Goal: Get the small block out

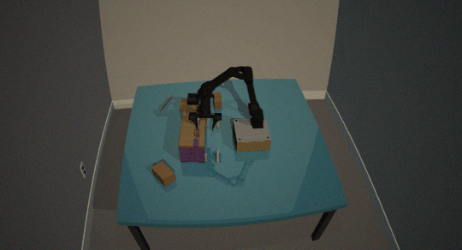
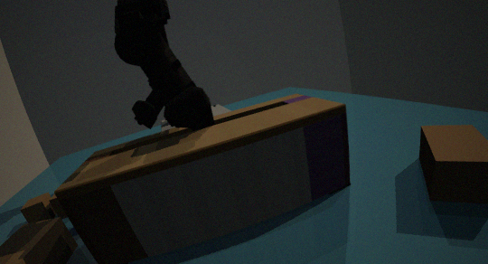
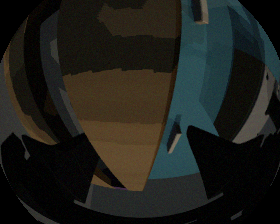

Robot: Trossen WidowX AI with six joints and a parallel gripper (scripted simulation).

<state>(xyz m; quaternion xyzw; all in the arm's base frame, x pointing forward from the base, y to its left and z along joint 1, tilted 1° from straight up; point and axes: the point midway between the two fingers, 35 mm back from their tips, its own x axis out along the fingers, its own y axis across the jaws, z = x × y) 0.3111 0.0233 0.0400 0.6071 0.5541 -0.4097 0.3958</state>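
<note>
My gripper tip is 5 cm short of the brown block and 2 cm to the right of it. The rest, counted from my gripper tip: thin stick 42 cm to the right, 26 cm ahead, 9 cm below; then box 3 cm below, 3 cm ahead, 2 cm to the right.
</note>
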